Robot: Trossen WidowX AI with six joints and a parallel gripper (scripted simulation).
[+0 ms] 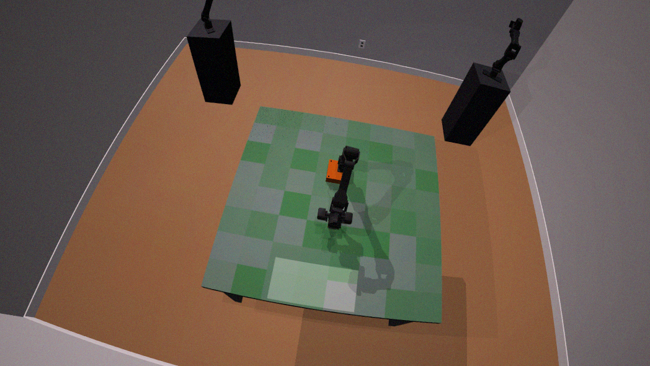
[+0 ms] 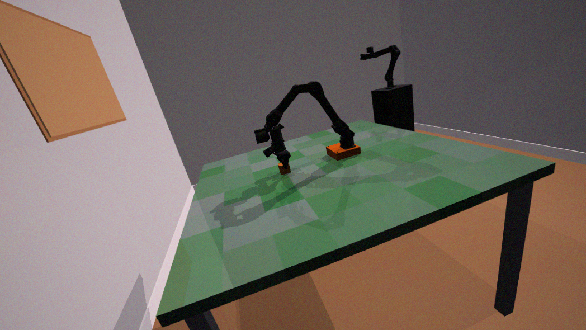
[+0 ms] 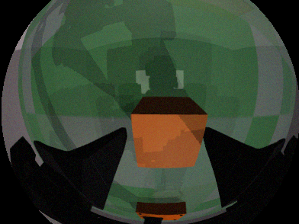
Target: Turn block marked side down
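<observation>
My gripper tip is now 1 cm past the orange block.
</observation>
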